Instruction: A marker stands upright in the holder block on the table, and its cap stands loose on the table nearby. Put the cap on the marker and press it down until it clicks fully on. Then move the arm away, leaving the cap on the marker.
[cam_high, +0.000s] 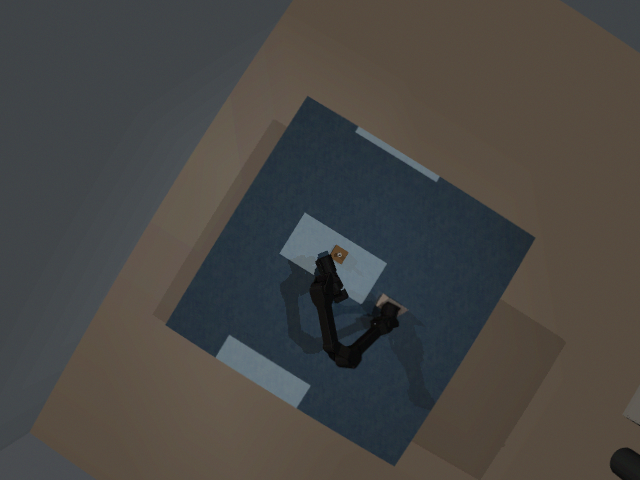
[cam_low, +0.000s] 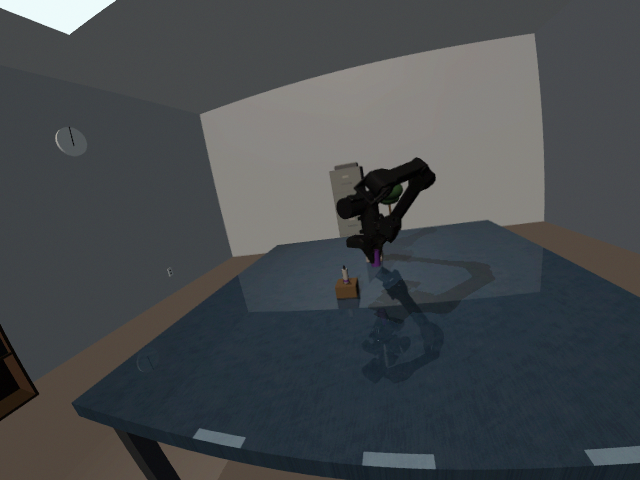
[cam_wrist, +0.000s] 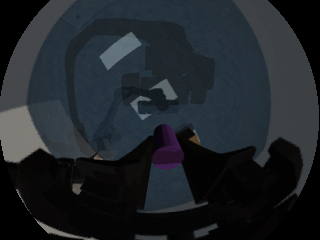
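Right now the brown holder block is 10 cm to the right of my gripper tip, 7 cm below it and 1 cm ahead of it. From my gripper tip the other things lie so: purple cap: 1 cm above.
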